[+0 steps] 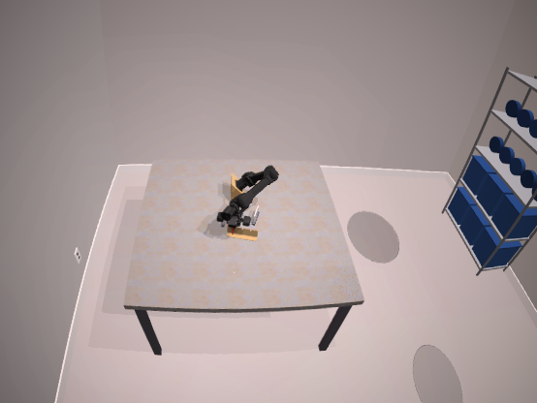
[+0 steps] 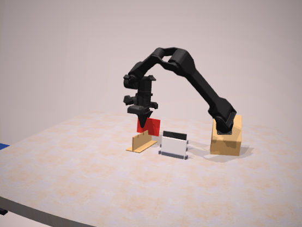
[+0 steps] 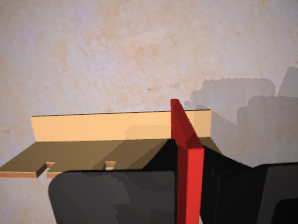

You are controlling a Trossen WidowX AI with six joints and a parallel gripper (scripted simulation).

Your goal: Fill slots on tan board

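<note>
Now: the dark navy board 140 mm behind my gripper tip, 60 mm to the left of it and 40 mm below it. From my gripper tip the other things lie so: red board (30 mm behind, 10 mm to the left); white board (150 mm behind, 150 mm to the left, 40 mm below); tan board (10 mm behind, 60 mm to the left, 40 mm below).
</note>
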